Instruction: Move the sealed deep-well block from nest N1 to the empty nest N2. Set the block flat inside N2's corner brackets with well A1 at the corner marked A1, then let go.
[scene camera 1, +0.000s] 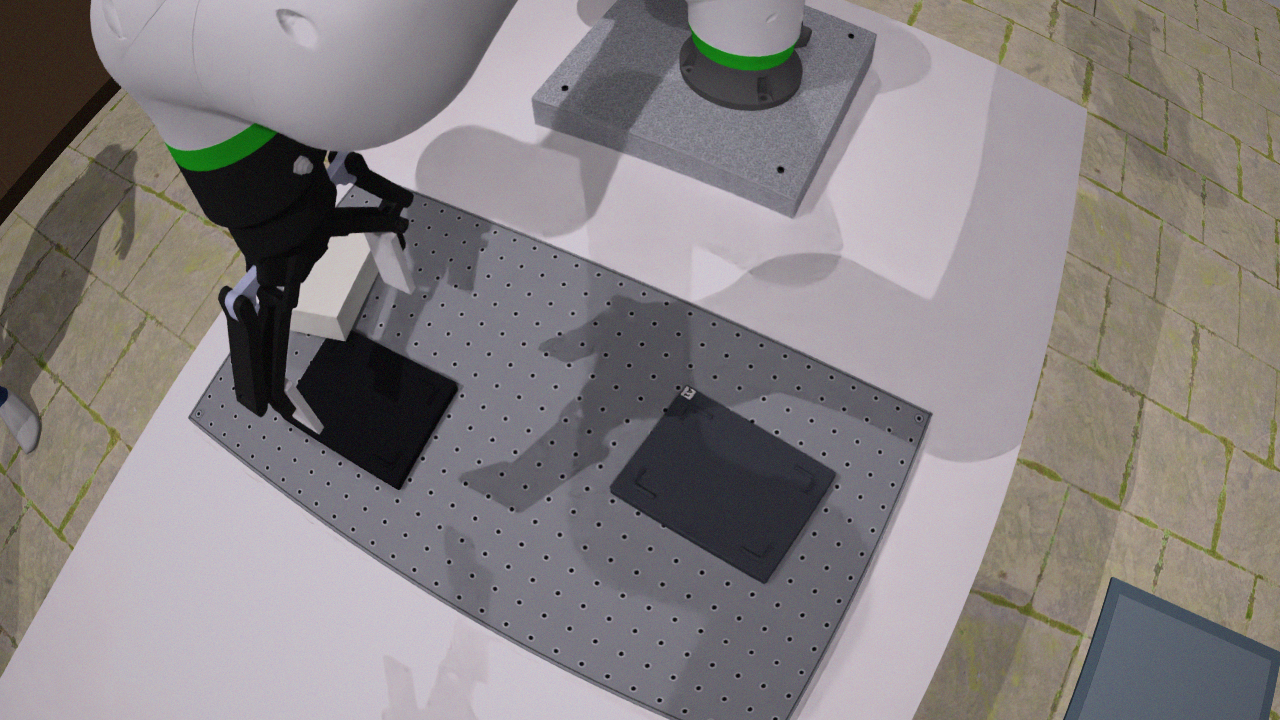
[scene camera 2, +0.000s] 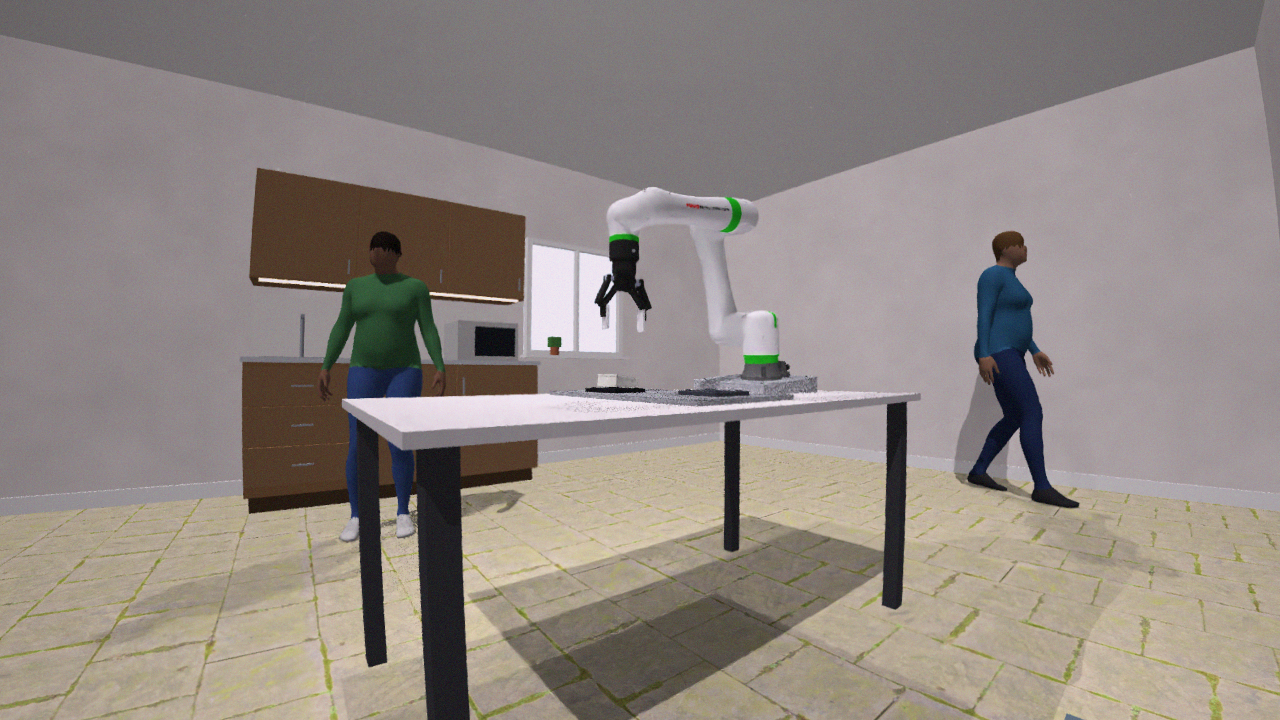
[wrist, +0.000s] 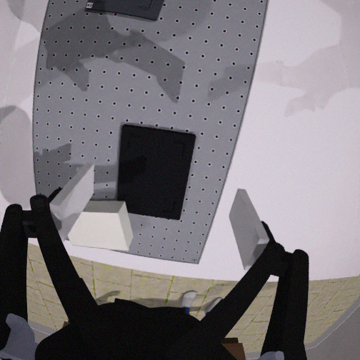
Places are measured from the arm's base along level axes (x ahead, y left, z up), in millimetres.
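Pixels of known places: gripper, fingertip midpoint: (scene camera 1: 353, 352) (scene camera 2: 623, 330); arm's base, link origin: (scene camera 1: 741, 67) (scene camera 2: 761, 378).
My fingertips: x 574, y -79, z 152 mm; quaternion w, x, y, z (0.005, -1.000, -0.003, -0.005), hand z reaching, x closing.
Observation:
Ahead of a thing's pixels: the offset from my fingertips to its top centre. Level surfaces: height alone.
The cream block @[111 mm back, 185 mm right, 134 mm down] (scene camera 1: 332, 300) (scene camera 2: 607, 380) (wrist: 102, 226) stands off the black nest plate @[17 mm back, 72 mm right, 176 mm down] (scene camera 1: 384, 420) (scene camera 2: 617, 389) (wrist: 157, 175), at its corner on the kitchen side. It hides part of that corner; whether they touch, I cannot tell. The plate, seemingly N1, has no block inside its brackets. The dark slate nest plate @[106 mm back, 271 mm left, 176 mm down] (scene camera 1: 716, 488) (scene camera 2: 713, 392) (wrist: 132, 7), seemingly N2, is empty, with a small white label at one corner. My gripper (scene camera 1: 362, 360) (scene camera 2: 622, 325) (wrist: 163, 190) is open and empty, high above the black plate's area. The well marks on the block do not show.
Both nests are on the perforated grey board @[191 mm down] (scene camera 1: 528, 429) (wrist: 210, 120) on the white table @[204 mm down] (scene camera 1: 223, 573) (scene camera 2: 501, 413). The robot's base stands on a grey stone slab (scene camera 1: 626, 134) (scene camera 2: 801, 384). A person in green (scene camera 2: 386, 313) stands behind the table; another in blue (scene camera 2: 1011, 304) is at the right.

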